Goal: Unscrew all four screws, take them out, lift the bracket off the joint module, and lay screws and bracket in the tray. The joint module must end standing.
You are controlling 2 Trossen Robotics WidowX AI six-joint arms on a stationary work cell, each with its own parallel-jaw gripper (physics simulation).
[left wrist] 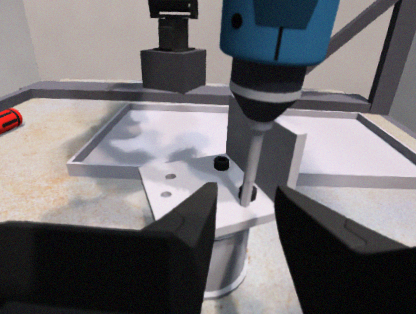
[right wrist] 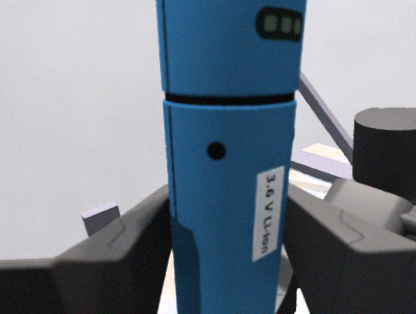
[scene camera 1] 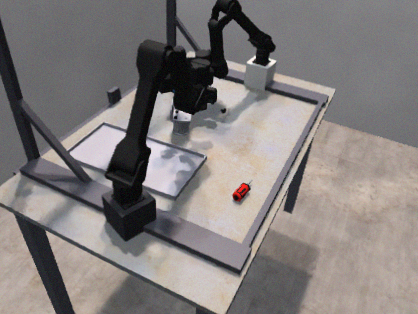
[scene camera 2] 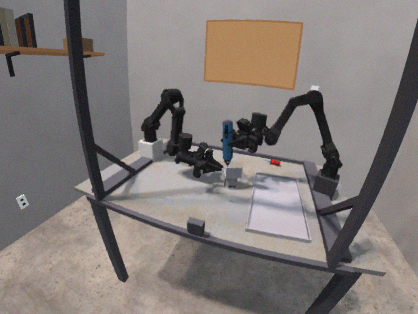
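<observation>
The joint module stands upright with the grey bracket on top. In the left wrist view, a black screw sits at the bracket's back, and a second black screw is nearer, with the driver bit's tip overlapping it. Two bracket holes at left are empty. My right gripper is shut on the blue screwdriver, held upright above the bracket. My left gripper is partly open and empty beside the bracket. The tray shows no screws.
A red tool lies on the table away from the tray. A small dark block is at the table edge. A tiny dark thing right of the module is unclear. Frame posts rise at the table's sides.
</observation>
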